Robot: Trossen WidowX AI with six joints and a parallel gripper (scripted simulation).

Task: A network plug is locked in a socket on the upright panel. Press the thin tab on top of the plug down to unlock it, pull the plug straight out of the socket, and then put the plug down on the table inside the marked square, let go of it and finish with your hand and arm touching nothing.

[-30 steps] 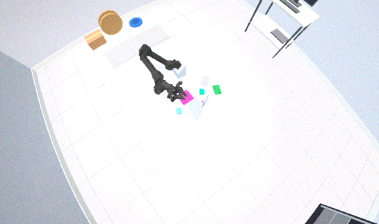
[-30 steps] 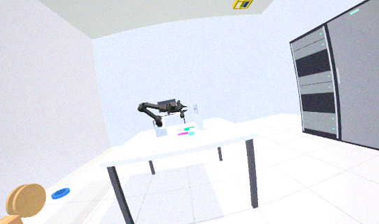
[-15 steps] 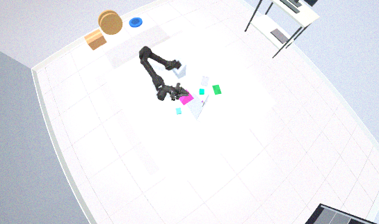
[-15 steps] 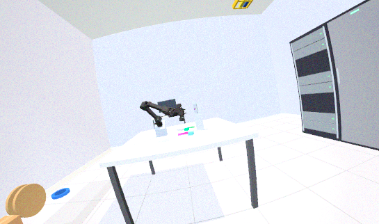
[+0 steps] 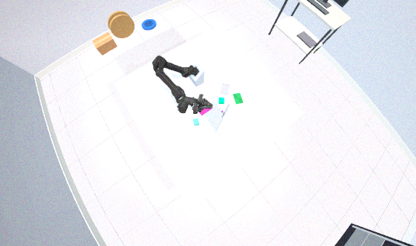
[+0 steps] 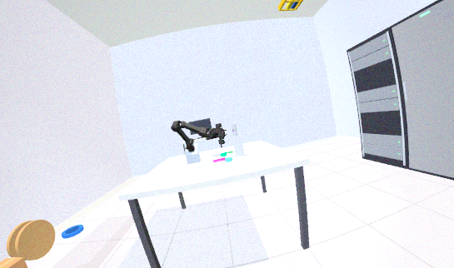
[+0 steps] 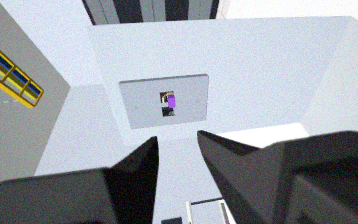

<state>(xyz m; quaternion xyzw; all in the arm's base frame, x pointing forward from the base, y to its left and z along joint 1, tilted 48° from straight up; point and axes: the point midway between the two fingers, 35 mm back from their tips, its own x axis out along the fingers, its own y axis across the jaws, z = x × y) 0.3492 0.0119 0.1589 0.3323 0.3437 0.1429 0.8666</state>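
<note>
Now: the purple network plug 7 cm ahead of my gripper tip and 4 cm to the left of it. Also, from my gripper tip: green block: 8 cm behind, 16 cm to the left, 23 cm below; upright panel: 9 cm ahead, 6 cm to the left, 10 cm below; cyan block: 3 cm behind, 12 cm to the right, 23 cm below.
</note>
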